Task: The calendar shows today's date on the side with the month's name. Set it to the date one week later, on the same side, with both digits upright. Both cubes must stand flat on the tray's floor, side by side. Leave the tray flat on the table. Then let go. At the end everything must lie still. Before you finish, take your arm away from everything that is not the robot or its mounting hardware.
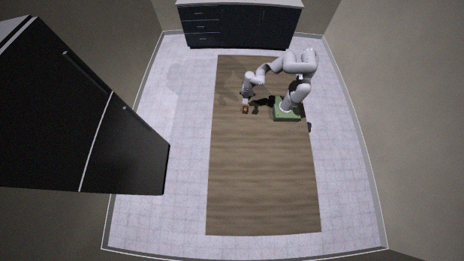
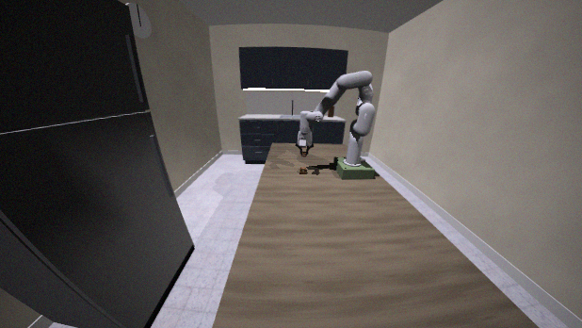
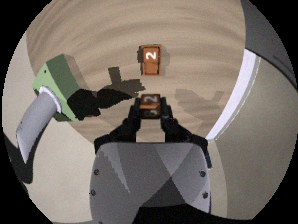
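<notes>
My gripper is now 10 mm short of the calendar cube, 60 mm to the right of it and 110 mm above it. Also, from my hand: calendar tray (10 mm ahead, 40 mm to the left, 130 mm below).
</notes>
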